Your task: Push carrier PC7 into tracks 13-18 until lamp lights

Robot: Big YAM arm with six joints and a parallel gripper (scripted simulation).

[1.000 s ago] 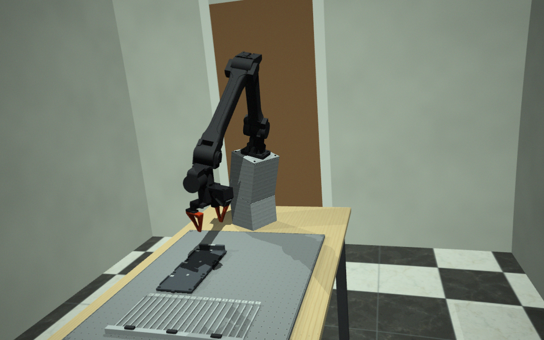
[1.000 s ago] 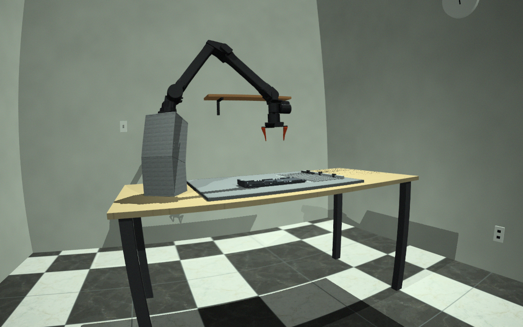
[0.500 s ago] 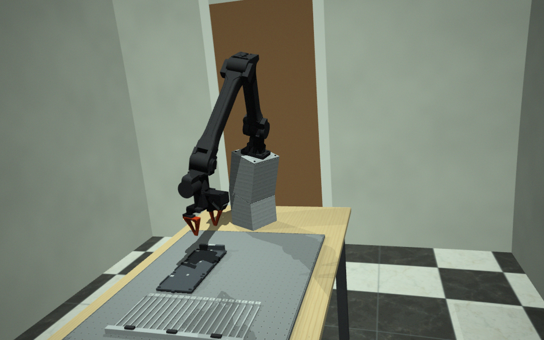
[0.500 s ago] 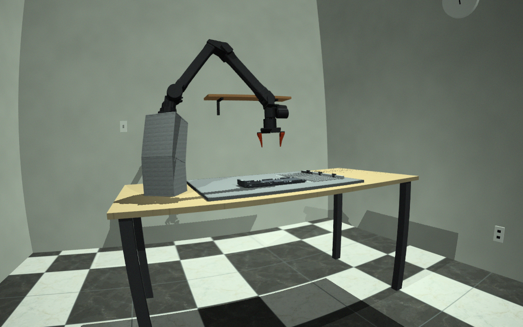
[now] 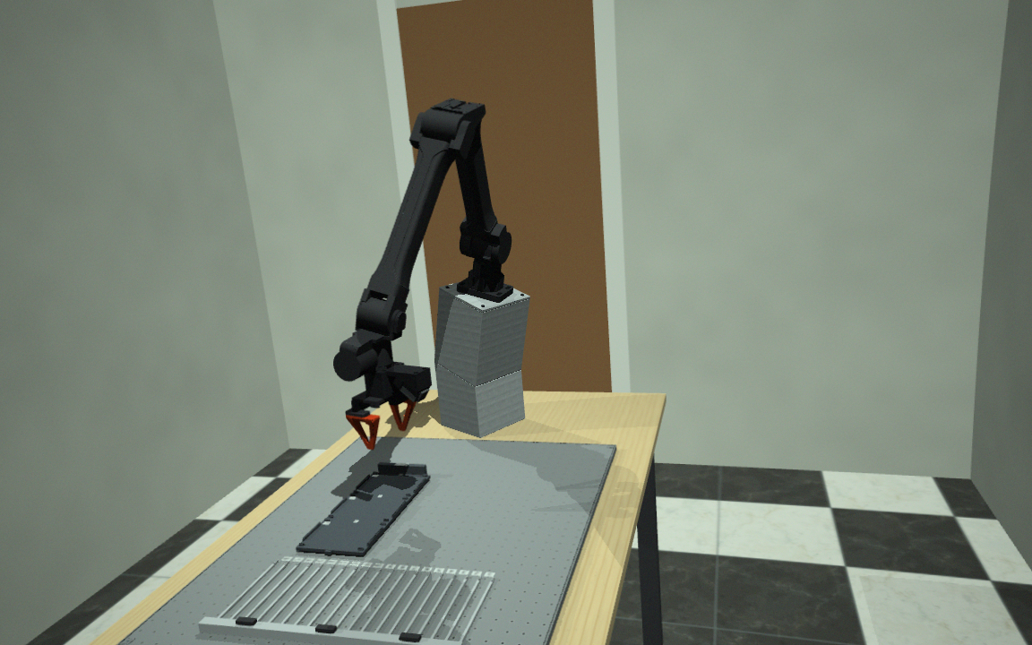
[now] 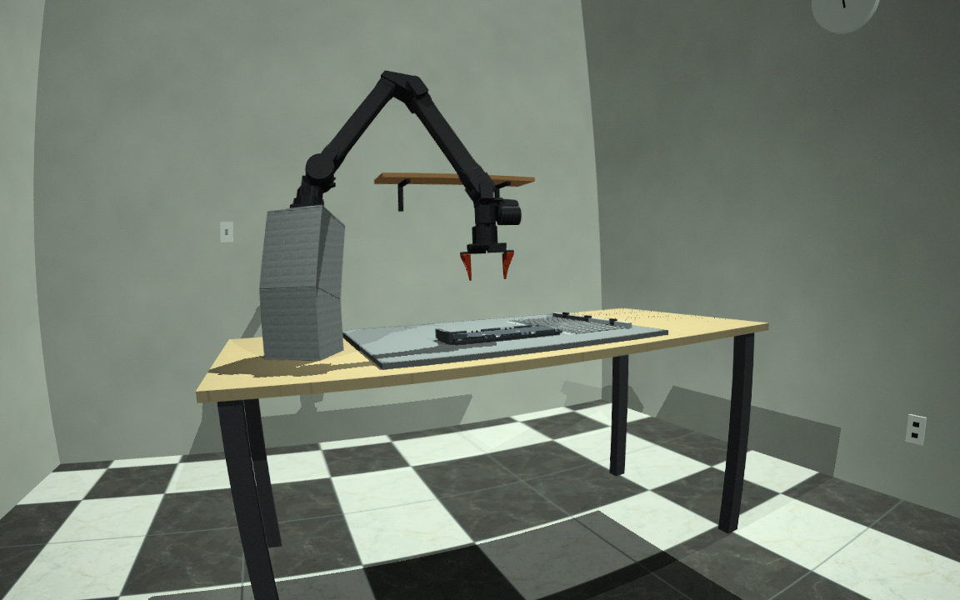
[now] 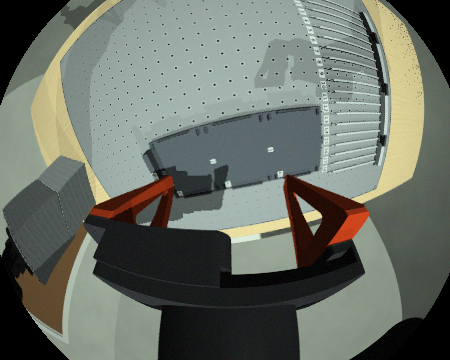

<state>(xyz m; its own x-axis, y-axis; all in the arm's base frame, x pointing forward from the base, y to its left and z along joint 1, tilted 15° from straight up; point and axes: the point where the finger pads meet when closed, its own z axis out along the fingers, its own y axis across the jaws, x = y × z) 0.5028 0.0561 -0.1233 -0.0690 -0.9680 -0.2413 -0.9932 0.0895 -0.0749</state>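
Right now my hand is 15 cm above the carrier PC7, 5 cm to the left of it and 2 cm short of it.
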